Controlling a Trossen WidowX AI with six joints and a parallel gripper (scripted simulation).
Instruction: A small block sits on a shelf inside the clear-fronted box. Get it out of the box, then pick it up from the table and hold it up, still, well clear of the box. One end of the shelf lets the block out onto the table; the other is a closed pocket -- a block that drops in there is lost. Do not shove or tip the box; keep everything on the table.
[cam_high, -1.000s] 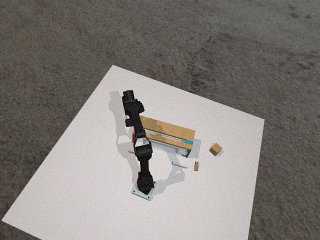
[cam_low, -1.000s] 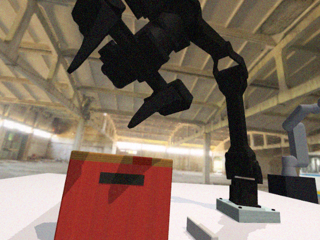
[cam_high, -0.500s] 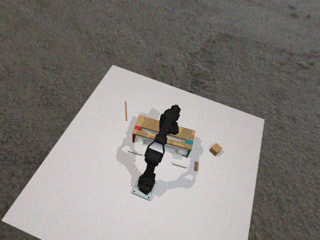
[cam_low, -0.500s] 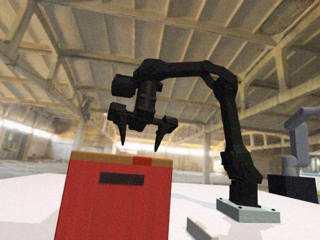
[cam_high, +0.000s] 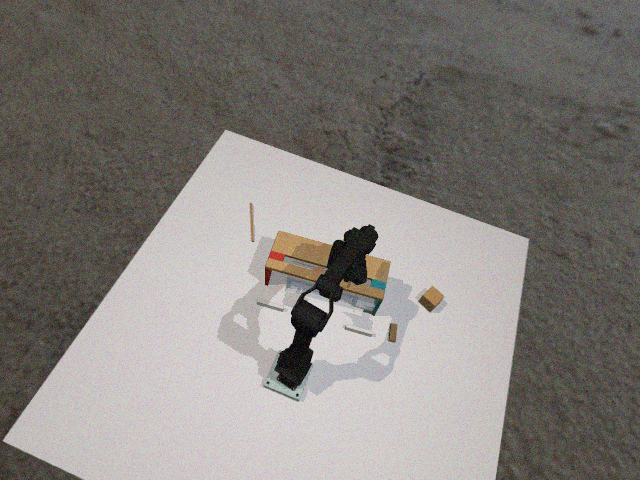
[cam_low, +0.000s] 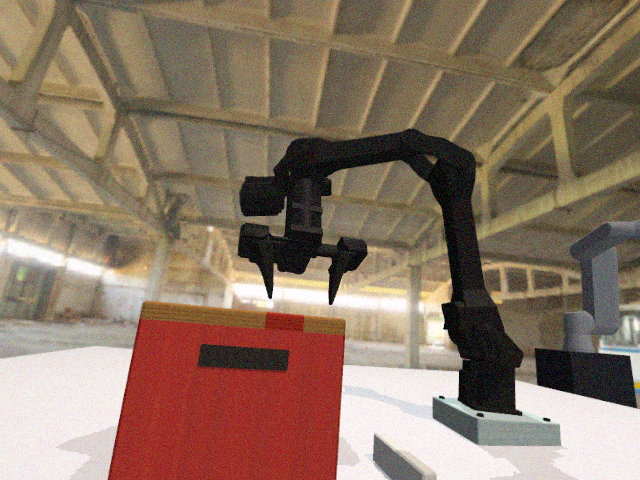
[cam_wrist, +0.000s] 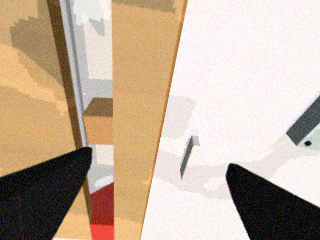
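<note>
My gripper tip is 4 cm short of the small tan block, 4 cm to the right of it and 7 cm above it. Round my gripper tip: thin wooden stick 12 cm ahead, 37 cm to the left, 15 cm below; then box 3 cm ahead, 1 cm to the left, 9 cm below.
</note>
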